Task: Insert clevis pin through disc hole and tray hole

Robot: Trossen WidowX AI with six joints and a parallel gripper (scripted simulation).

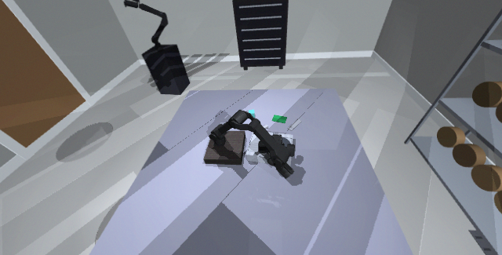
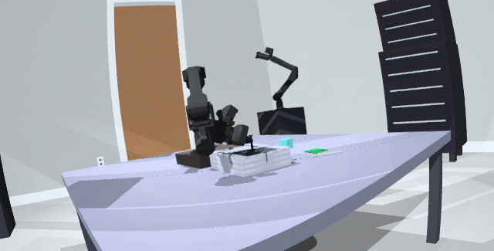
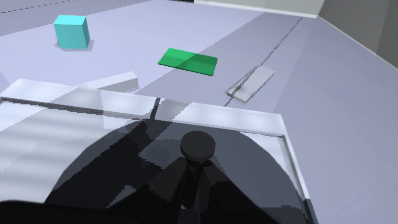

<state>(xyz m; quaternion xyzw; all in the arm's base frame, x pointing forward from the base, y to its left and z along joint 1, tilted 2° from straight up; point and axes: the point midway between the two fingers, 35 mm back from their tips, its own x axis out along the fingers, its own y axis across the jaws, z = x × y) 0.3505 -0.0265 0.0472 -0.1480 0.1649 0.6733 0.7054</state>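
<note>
The disc is 4 cm below my gripper tip. Also, from my gripper tip: pale flat bar (24 cm to the left, 10 cm ahead, 9 cm below); then steel tray (5 cm below, 4 cm behind); then clevis pin (1 cm below).
</note>
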